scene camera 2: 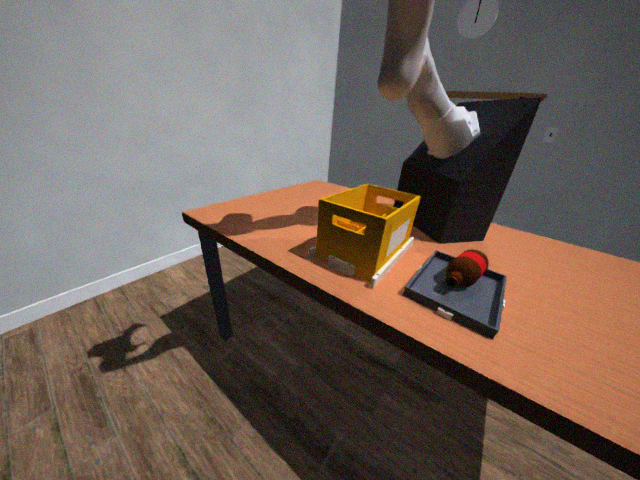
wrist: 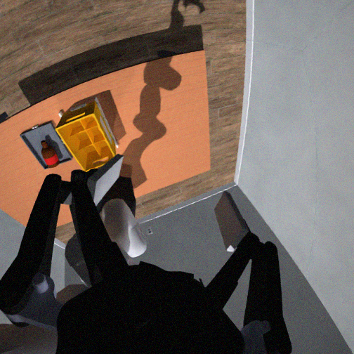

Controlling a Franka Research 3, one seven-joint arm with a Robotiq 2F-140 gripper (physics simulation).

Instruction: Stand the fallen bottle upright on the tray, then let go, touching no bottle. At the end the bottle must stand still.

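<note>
A brown bottle with a red label [scene camera 2: 467, 267] [wrist: 49, 155] lies on its side in the dark grey tray [scene camera 2: 449, 308] [wrist: 30, 140]. In scene camera 2 its neck points toward the near side of the tray, and the tray stands on the orange table. My gripper [wrist: 171, 184] is open and empty in the wrist view, its two pads wide apart. It is high above the table, well away from the bottle. The gripper does not show in scene camera 2, where part of the arm shows at the top.
A yellow crate [scene camera 2: 351, 242] [wrist: 75, 142] with compartments stands beside the tray on the orange table [scene camera 2: 568, 330] [wrist: 187, 110]. A black block [scene camera 2: 439, 201] under the arm's base stands behind the crate and the tray. White strips lie along the crate's foot.
</note>
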